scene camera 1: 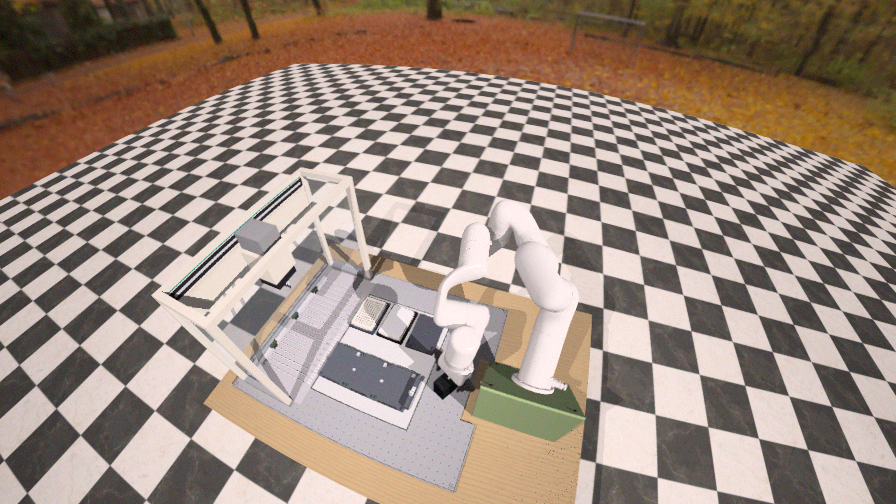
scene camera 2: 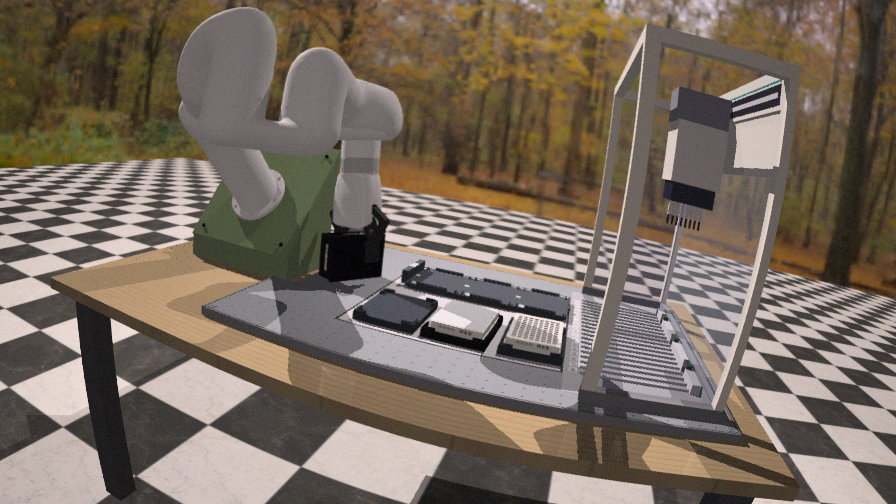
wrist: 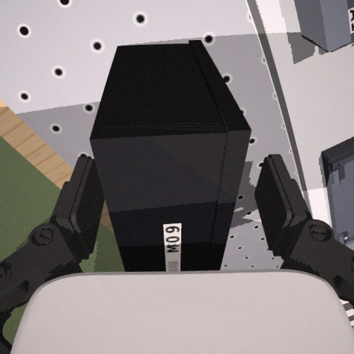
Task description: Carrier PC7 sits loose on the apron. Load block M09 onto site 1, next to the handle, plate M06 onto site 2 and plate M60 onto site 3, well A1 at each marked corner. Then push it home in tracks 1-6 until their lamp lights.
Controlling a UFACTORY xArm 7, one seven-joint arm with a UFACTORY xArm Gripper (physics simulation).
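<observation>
Block M09 [scene camera 1: 443, 387] [scene camera 2: 350, 257] [wrist: 165, 170], black with a white label, stands upright on the grey perforated board beside the green base. My gripper [scene camera 1: 451, 379] [scene camera 2: 359, 240] [wrist: 179, 174] is open, with one finger on each side of the block; gaps show on both sides in the wrist view. Carrier PC7 [scene camera 1: 369, 374] [scene camera 2: 491, 292] lies long and dark on the white apron, its handle [scene camera 1: 414, 384] [scene camera 2: 413, 270] at the end nearer the arm. A smooth white plate [scene camera 1: 396, 322] [scene camera 2: 464, 318] and a plate with many wells [scene camera 1: 370, 312] [scene camera 2: 536, 330] sit in black holders; their labels are unreadable.
A dark tray [scene camera 1: 424, 332] [scene camera 2: 394, 309] [wrist: 345, 200] lies beside the white plate's holder. Grooved tracks [scene camera 1: 307, 338] [scene camera 2: 632, 344] run under a tall frame [scene camera 1: 359, 228] [scene camera 2: 628, 188] with a hanging pipetting head [scene camera 1: 257, 236] [scene camera 2: 696, 144]. The green base [scene camera 1: 520, 410] [scene camera 2: 281, 228] [wrist: 30, 200] stands close to the block.
</observation>
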